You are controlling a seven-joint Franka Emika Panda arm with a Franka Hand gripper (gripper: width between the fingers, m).
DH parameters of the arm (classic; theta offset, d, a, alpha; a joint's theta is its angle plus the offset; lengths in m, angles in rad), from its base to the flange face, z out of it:
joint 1: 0 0.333 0 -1.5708
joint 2: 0 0 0 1.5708
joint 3: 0 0.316 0.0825 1.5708
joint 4: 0 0 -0.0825 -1.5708
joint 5: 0 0.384 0 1.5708
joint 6: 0 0 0.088 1.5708
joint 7: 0 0.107 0 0
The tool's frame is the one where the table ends.
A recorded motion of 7 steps. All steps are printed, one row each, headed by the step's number.
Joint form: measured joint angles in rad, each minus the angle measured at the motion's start. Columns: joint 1, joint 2, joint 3, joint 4, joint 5, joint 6, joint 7.
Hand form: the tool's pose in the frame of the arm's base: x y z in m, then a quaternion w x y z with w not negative. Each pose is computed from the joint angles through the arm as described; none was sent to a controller.
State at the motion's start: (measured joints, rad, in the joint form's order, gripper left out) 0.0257 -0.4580 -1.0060 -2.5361 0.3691 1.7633 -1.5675
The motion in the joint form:
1: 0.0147 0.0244 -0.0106 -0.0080 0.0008 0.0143 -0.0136
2: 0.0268 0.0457 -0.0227 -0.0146 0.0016 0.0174 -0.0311
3: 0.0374 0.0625 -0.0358 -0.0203 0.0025 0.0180 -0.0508
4: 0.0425 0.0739 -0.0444 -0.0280 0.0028 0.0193 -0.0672
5: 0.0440 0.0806 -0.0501 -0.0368 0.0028 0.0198 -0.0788
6: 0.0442 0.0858 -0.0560 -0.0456 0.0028 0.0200 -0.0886
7: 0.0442 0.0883 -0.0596 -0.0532 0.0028 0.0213 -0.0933
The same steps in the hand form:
1: 0.2457 -0.2806 0.3424 0.35718 -0.86751 -0.25455 -0.23463
2: 0.2457 -0.2785 0.3338 0.36141 -0.86664 -0.25748 -0.22808
3: 0.2448 -0.2769 0.3266 0.36540 -0.86481 -0.26127 -0.22433
4: 0.2431 -0.2750 0.3205 0.36872 -0.86315 -0.26416 -0.22192
5: 0.2410 -0.2729 0.3156 0.37229 -0.86156 -0.26561 -0.22038
6: 0.2384 -0.2710 0.3110 0.37591 -0.86013 -0.26590 -0.21948
7: 0.2366 -0.2693 0.3076 0.37864 -0.85929 -0.26535 -0.21873

